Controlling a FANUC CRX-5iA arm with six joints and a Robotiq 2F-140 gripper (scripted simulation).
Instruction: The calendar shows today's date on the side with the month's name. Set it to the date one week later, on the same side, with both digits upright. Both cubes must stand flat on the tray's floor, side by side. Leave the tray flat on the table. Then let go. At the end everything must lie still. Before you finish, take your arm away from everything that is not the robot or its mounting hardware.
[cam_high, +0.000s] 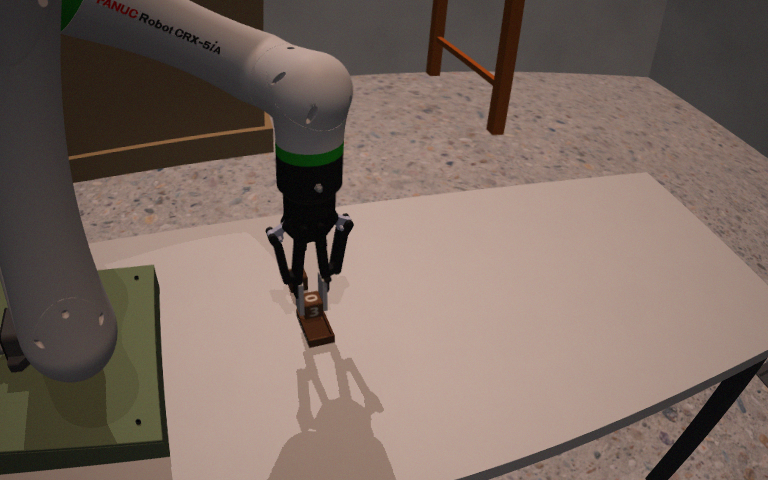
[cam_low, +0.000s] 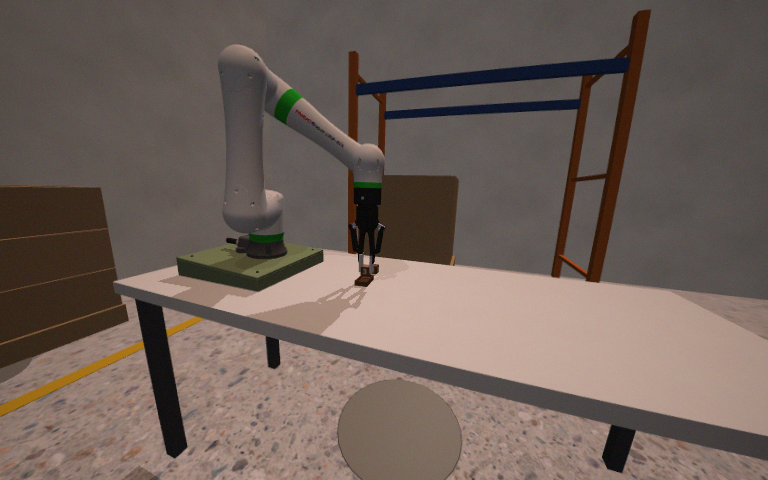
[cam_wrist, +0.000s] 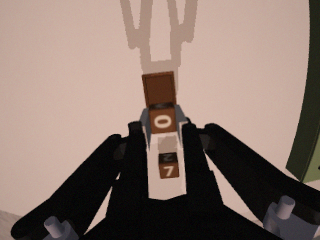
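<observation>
My hand is 60 mm above the brown tray and 20 mm to the left of it.
</observation>
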